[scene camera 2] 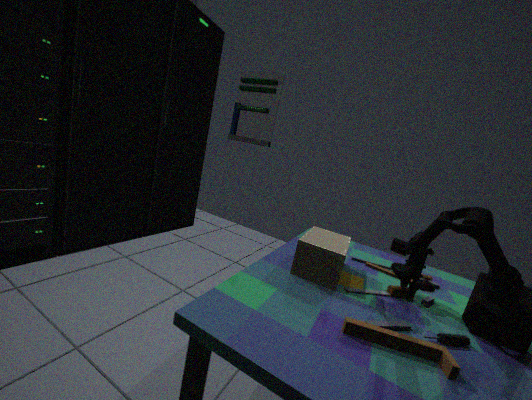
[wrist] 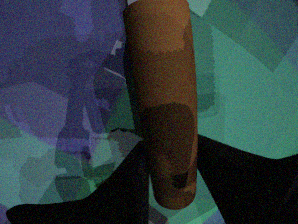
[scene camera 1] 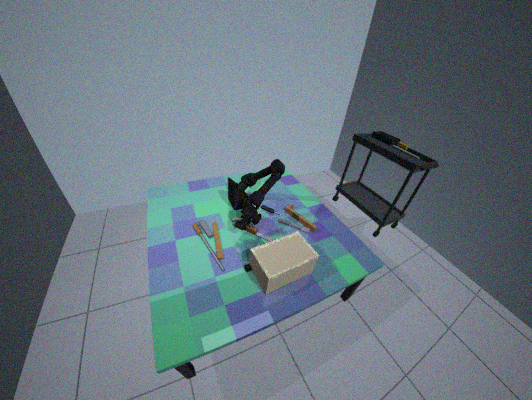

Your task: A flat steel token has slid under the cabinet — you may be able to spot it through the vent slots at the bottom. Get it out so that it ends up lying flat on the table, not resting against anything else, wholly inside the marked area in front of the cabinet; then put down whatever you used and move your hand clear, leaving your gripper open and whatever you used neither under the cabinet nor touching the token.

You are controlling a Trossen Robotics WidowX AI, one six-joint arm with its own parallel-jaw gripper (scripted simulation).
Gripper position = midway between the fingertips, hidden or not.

Note:
I see my gripper [scene camera 2: 405, 294], a l-shaped wooden bar [scene camera 2: 413, 346] and a beige cabinet [scene camera 2: 320, 254].
My gripper is seen too in the wrist view [wrist: 166, 142]. The wrist view misses the l-shaped wooden bar: it is out of frame.

